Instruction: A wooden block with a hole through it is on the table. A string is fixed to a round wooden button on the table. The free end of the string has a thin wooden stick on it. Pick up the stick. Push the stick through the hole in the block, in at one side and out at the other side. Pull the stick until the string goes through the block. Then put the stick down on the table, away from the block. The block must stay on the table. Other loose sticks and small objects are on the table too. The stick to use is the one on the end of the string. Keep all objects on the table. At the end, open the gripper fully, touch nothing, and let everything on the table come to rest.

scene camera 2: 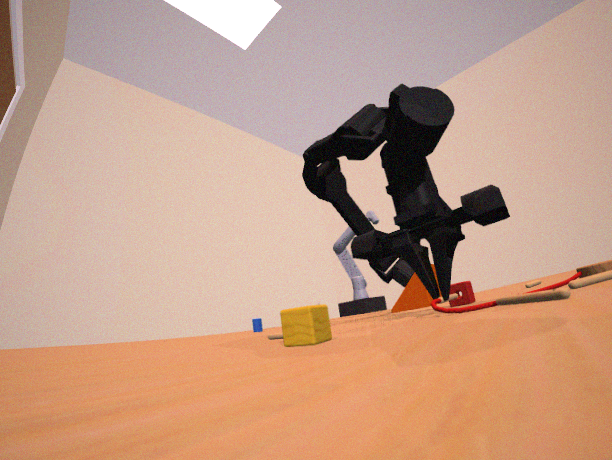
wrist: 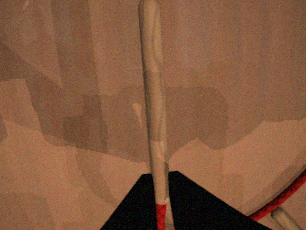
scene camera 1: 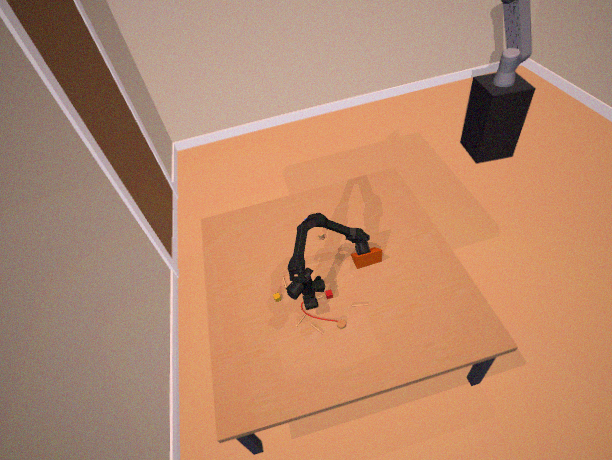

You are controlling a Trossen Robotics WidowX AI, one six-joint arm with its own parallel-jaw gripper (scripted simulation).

Scene:
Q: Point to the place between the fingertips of my gripper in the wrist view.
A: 160, 182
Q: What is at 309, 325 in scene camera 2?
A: A yellow cube.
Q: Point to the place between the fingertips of my gripper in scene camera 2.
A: At 442, 301

